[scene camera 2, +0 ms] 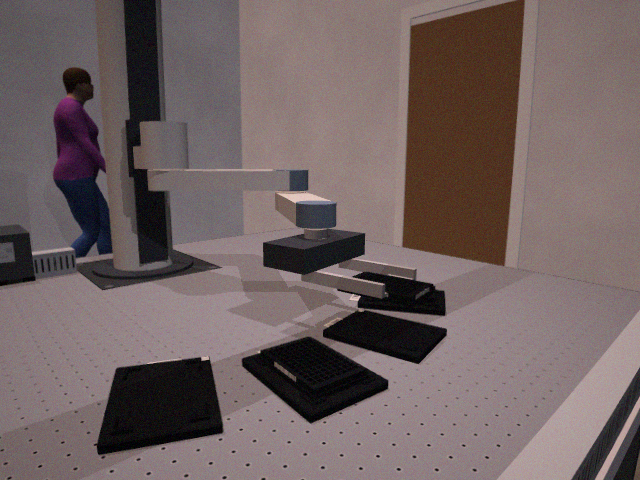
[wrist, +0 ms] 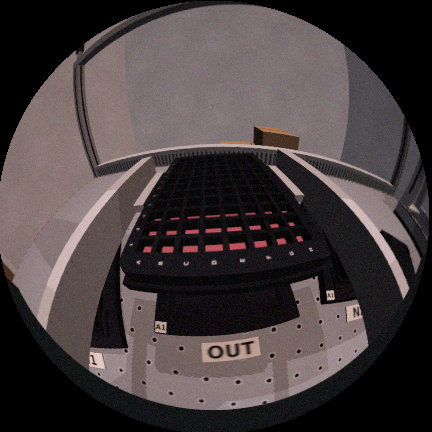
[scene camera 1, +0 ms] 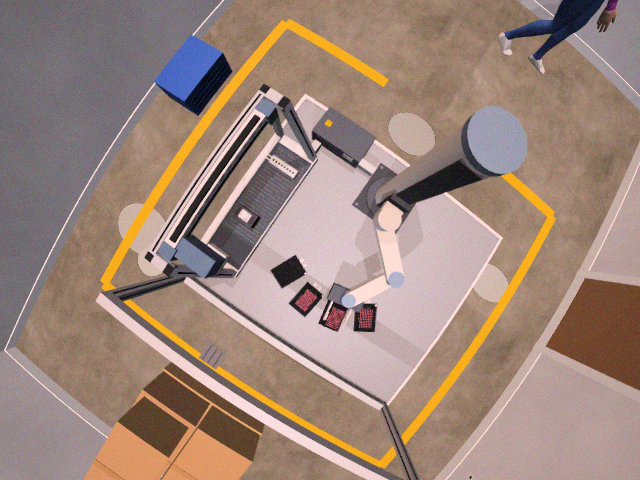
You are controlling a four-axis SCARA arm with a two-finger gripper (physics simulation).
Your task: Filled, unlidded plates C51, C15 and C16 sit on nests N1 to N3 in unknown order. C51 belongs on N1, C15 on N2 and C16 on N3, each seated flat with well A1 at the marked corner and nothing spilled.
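Places are measured from the arm's base along level axes (x ahead, y left, z up), in metres.
Pixels of known places: gripper, fingertip midpoint: (scene camera 2: 400,282) (wrist: 215,159) (scene camera 1: 333,323); arm's base, origin of the base link: (scene camera 2: 144,270).
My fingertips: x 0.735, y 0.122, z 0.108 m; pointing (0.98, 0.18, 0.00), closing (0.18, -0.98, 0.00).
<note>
For each thing: its top centre in the pictures, then the offset to it from my fingertips. "spot": a spot on its surface instead. Level surfaces: height alone.
- bare OUT nest, middle of its top: (wrist: 219,247) (scene camera 2: 385,327) (scene camera 1: 333,314) dx -0.022, dy -0.004, dz -0.079 m
- third filled plate, middle of its top: (scene camera 2: 311,359) (scene camera 1: 306,300) dx -0.005, dy -0.179, dz -0.069 m
- N2 nest, surface spot: (scene camera 2: 361,384) spot: dx +0.065, dy -0.160, dz -0.083 m
- N3 nest, middle of its top: (scene camera 2: 162,388) (scene camera 1: 288,272) dx -0.079, dy -0.349, dz -0.077 m
- perforated table, its level: dz -0.095 m
- dark grey box, surface spot: (scene camera 1: 342,135) spot: dx -0.841, dy -0.524, dz +0.020 m
My gripper (scene camera 1: 336,316) (scene camera 2: 399,282) (wrist: 215,159) is shut on a black plate with pink-filled wells, held above the bare OUT nest (scene camera 2: 385,335) (wrist: 225,312). In the wrist view its A1 end is near left, on the same side as the nest's A1 tag. Another filled plate (scene camera 1: 366,316) sits on the N1 nest (scene camera 2: 405,306) (wrist: 107,320), partly hidden in scene camera 2. A third filled plate (scene camera 1: 306,298) (scene camera 2: 315,361) sits on the N2 nest (scene camera 2: 361,384). The N3 nest (scene camera 1: 288,270) (scene camera 2: 160,403) (wrist: 397,247) is bare. Plate names cannot be read.
The arm's column (scene camera 1: 439,165) (scene camera 2: 143,129) stands behind the nests on the perforated table (scene camera 1: 310,217) (scene camera 2: 439,428). A framed unit with a dark bed (scene camera 1: 273,186) and a dark grey box (scene camera 1: 342,135) stand along the table's side. A person (scene camera 1: 558,25) (scene camera 2: 80,149) is beyond the table.
</note>
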